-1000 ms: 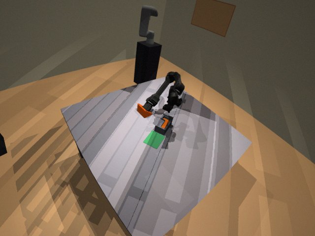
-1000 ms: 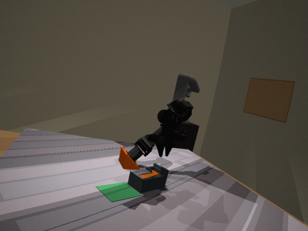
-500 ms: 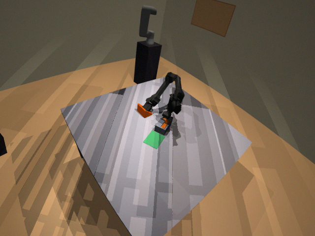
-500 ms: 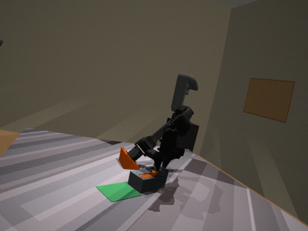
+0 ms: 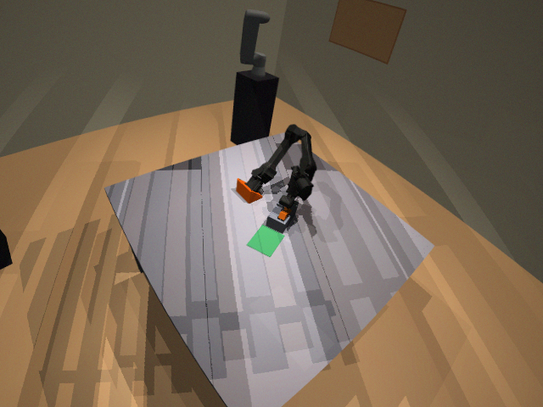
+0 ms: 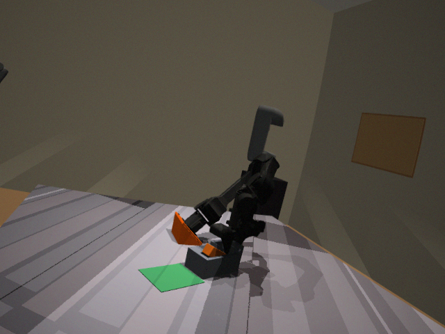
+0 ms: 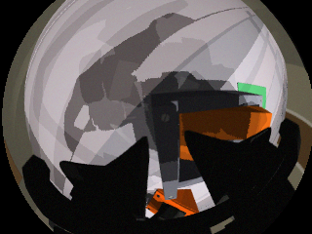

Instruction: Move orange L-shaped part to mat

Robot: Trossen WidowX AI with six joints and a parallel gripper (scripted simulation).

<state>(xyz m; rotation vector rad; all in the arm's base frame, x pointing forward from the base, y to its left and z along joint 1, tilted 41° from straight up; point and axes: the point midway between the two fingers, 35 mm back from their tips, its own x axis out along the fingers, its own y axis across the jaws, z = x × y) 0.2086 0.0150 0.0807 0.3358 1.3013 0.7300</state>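
Right now my gripper tip is 5 cm to the left of the orange L-shaped part and 1 cm short of it. Also, from my gripper tip: green mat: 21 cm to the right, 6 cm below, 6 cm ahead.
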